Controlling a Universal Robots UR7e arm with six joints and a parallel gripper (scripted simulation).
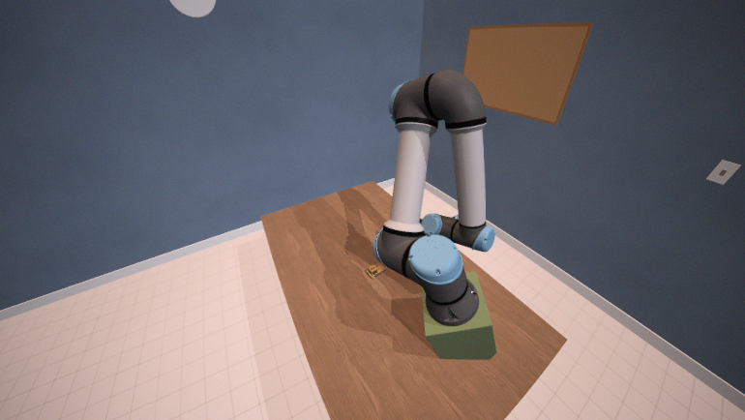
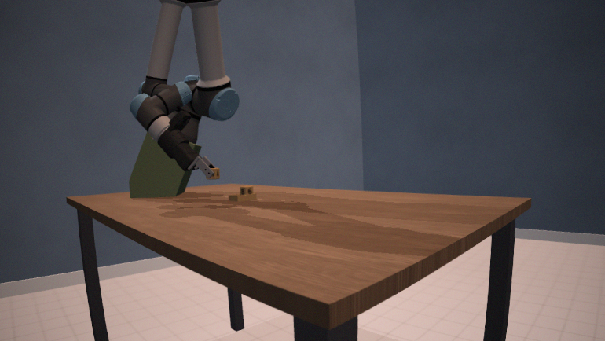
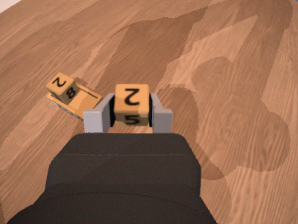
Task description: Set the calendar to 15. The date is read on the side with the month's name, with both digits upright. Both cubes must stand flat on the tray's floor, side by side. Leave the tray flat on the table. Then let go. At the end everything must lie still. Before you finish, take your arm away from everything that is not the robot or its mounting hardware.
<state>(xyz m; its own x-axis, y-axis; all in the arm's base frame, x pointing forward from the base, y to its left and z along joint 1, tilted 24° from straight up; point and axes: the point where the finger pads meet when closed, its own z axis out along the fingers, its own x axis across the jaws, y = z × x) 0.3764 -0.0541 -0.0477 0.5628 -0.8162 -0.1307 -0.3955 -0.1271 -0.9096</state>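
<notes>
The wooden cube lies 10 mm below my hand and 10 mm ahead of it. The rest, counted from my hand: wooden tray (110 mm to the left, 80 mm below).
</notes>
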